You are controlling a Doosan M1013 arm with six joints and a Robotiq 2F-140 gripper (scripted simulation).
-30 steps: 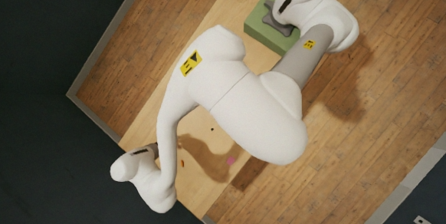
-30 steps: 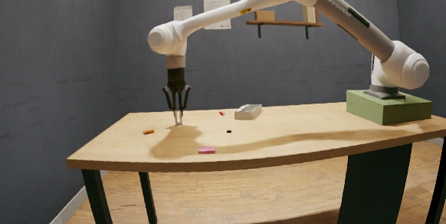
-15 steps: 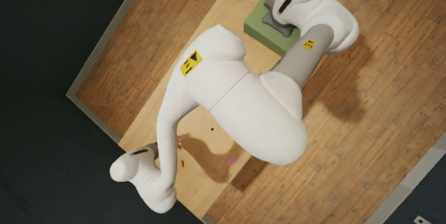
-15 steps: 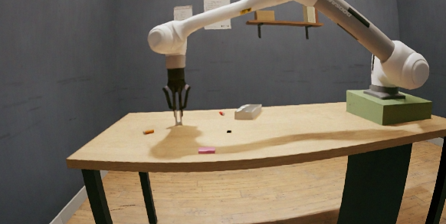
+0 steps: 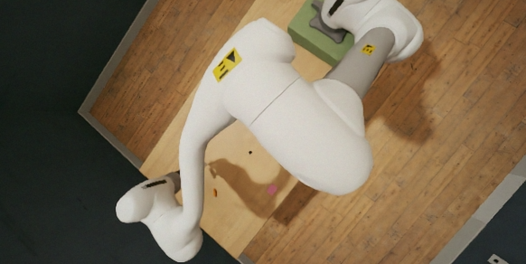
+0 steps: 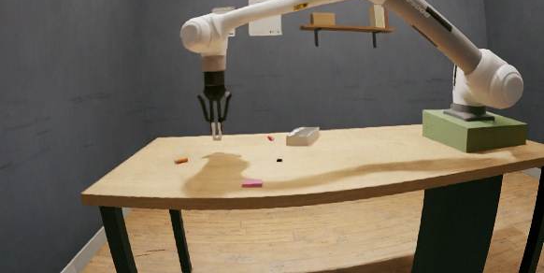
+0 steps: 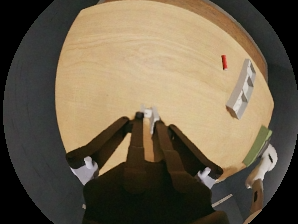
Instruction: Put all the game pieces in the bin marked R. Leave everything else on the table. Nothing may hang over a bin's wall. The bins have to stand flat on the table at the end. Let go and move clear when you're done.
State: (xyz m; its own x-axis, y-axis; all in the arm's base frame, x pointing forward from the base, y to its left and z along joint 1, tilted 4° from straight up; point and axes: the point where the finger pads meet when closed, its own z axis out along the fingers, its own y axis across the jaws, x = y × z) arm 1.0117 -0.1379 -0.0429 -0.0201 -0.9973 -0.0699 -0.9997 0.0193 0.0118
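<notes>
Right now the grey bin is 340 mm behind my hand, 150 mm to the right of it and 60 mm below it. From my hand the other things lie so: orange piece 120 mm ahead, 140 mm to the left, 70 mm below; white cube 30 mm below; black piece 210 mm behind, 170 mm to the left, 70 mm below.
</notes>
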